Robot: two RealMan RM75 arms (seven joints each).
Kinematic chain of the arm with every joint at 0, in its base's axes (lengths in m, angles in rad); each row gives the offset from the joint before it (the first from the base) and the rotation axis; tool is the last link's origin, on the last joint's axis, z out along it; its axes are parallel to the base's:
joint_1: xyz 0 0 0.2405 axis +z
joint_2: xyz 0 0 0 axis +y
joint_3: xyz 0 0 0.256 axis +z
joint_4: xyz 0 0 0 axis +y
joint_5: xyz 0 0 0.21 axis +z
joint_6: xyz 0 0 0 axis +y
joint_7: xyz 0 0 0.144 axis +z
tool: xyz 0 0 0
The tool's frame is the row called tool.
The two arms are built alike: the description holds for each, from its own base.
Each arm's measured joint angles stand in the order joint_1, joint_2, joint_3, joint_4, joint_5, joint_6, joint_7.
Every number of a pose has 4 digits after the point. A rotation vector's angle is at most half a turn.
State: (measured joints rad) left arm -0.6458 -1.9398 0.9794 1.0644 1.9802 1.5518 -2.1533; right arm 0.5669 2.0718 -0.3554 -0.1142 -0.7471 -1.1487 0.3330
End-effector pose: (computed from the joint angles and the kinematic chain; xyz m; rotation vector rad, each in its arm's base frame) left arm -0.1753 0.3888 0.0729 -2.7393 -0.8777 -0.4242; right arm 0.3459 0.3715 0.0712 -1.2404 0.5902 0.7798
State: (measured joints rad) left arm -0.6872 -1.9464 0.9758 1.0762 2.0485 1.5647 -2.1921; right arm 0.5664 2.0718 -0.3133 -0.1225 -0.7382 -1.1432 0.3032
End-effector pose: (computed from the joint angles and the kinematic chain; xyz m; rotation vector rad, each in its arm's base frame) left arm -0.1660 0.3941 0.0704 -2.7504 -0.8783 -0.3478; right arm 0.3512 0.3699 0.0786 -1.1936 0.5841 0.7541
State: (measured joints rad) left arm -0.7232 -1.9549 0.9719 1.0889 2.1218 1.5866 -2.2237; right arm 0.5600 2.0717 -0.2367 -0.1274 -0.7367 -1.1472 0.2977
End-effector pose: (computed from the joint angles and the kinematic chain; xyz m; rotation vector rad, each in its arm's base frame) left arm -0.1592 0.3970 0.0675 -2.7624 -0.8782 -0.2606; right arm 0.3609 0.3636 0.0885 -1.1118 0.6010 0.7493
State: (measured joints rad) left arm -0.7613 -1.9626 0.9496 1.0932 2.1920 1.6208 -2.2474; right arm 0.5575 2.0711 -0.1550 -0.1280 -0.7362 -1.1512 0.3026
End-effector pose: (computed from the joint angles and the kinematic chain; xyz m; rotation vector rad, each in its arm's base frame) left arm -0.1535 0.3994 0.0671 -2.7716 -0.8864 -0.1894; right arm 0.3700 0.3573 0.0974 -1.0256 0.6259 0.7556
